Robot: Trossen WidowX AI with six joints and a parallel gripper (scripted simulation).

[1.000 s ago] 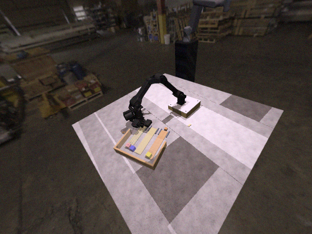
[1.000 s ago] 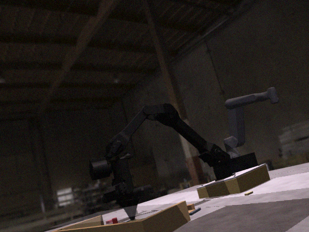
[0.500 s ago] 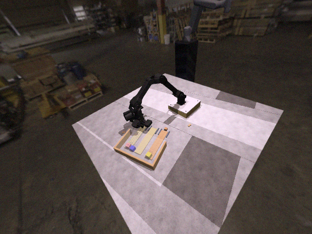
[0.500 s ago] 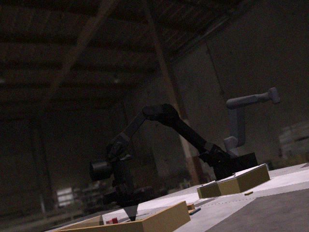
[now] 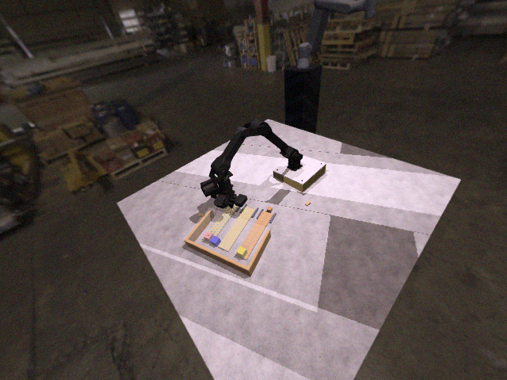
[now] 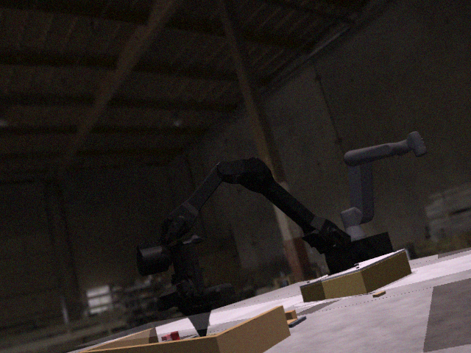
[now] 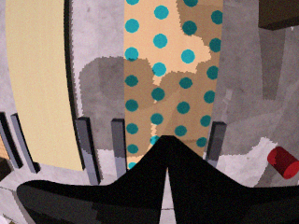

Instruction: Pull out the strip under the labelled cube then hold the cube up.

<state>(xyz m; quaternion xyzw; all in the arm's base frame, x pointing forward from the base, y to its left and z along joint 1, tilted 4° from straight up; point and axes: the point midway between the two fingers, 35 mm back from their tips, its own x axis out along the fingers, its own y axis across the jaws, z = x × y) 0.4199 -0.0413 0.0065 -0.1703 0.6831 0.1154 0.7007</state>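
My gripper tip is 90 mm short of the dotted strip and 40 mm to the right of it. The rest, counted from my gripper tip: white cube: 110 mm behind, 190 mm to the right; pink labelled cube: 180 mm ahead, 90 mm to the left, 10 mm above; pink piece: 10 mm ahead, 180 mm to the right.
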